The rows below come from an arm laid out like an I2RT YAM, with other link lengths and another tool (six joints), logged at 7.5 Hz.
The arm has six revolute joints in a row. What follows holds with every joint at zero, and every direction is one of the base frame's. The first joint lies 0.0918 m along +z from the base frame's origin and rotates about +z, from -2.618 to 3.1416 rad. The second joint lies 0.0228 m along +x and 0.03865 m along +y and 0.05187 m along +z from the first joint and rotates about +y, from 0 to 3.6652 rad. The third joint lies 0.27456 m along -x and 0.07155 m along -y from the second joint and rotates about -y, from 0 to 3.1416 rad. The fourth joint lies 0.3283 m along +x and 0.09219 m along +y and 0.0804 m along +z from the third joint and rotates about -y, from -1.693 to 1.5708 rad. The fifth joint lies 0.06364 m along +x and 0.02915 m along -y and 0.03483 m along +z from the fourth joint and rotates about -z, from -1.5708 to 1.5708 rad. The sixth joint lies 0.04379 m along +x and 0.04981 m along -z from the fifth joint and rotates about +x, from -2.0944 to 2.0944 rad. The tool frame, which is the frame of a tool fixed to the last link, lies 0.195 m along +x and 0.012 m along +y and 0.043 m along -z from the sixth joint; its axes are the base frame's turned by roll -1.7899, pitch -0.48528 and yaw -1.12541 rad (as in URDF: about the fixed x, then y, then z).
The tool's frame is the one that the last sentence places.
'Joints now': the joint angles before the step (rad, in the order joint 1, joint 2, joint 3, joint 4, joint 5, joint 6). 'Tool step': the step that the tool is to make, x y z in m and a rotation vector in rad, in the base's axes. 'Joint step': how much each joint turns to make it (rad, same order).
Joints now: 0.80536 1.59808 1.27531 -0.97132 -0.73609 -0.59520
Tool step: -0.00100 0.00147 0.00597 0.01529 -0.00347 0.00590
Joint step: 0.00037 -0.00847 0.00492 -0.00276 -0.00931 -0.00415
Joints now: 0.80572 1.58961 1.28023 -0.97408 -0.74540 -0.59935
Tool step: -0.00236 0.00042 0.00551 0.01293 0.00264 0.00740
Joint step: -0.00040 -0.00761 0.00341 -0.00762 -0.01263 -0.00599
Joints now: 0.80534 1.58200 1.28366 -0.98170 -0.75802 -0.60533
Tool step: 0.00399 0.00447 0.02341 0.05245 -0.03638 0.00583
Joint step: -0.00488 -0.03370 0.02689 -0.00425 -0.01310 -0.00963
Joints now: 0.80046 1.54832 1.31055 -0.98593 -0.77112 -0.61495
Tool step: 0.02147 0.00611 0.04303 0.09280 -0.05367 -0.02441
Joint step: -0.04205 -0.03206 0.07079 -0.00478 -0.03287 -0.00754
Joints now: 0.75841 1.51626 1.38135 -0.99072 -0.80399 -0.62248
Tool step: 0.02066 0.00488 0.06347 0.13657 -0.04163 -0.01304
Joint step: -0.06217 -0.02032 0.11144 -0.01794 -0.08871 -0.01088
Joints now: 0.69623 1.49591 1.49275 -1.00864 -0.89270 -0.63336
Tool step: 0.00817 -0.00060 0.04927 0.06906 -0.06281 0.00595
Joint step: -0.02331 -0.00032 0.12382 -0.05288 -0.02779 -0.02676
